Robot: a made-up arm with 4 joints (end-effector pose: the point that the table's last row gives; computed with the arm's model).
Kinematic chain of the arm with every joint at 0, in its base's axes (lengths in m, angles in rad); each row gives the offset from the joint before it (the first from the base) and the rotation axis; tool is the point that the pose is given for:
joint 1: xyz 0 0 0.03 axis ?
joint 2: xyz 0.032 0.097 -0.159 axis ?
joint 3: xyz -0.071 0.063 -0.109 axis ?
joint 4: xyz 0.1 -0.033 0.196 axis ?
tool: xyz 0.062 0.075 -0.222
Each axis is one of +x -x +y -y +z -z.
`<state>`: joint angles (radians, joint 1 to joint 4).
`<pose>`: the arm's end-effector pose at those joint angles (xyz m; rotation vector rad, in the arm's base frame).
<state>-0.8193 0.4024 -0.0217 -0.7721</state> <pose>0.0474 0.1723 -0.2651 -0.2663 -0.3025 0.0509</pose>
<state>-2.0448 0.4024 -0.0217 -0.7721</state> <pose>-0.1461 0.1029 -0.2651 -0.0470 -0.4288 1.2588</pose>
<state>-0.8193 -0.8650 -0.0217 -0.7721</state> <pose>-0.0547 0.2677 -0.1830 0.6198 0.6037 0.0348</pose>
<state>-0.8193 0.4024 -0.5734 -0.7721</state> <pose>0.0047 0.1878 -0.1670 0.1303 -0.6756 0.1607</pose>
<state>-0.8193 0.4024 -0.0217 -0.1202</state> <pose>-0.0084 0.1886 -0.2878 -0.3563 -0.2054 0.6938</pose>
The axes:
joint 1: -z
joint 2: -x
joint 3: +y
joint 4: +z

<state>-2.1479 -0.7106 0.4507 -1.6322</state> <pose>-0.2278 -0.0246 -0.3096 -0.6400 0.5370 0.6460</pose>
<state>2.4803 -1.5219 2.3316 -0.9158</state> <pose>0.3568 -0.1429 -0.1139 1.5392 0.6525 -0.8452</pose>
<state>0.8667 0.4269 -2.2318 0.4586</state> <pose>0.1010 0.2086 -0.1774 -1.5107 -1.5634 0.2446</pose>
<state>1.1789 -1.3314 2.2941 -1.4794</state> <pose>0.2201 0.2834 -0.2070 0.3301 1.7145 -0.4115</pose>
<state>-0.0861 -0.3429 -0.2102 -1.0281</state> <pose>0.1455 0.1562 -0.2118 0.4162 0.0041 -0.9650</pose>
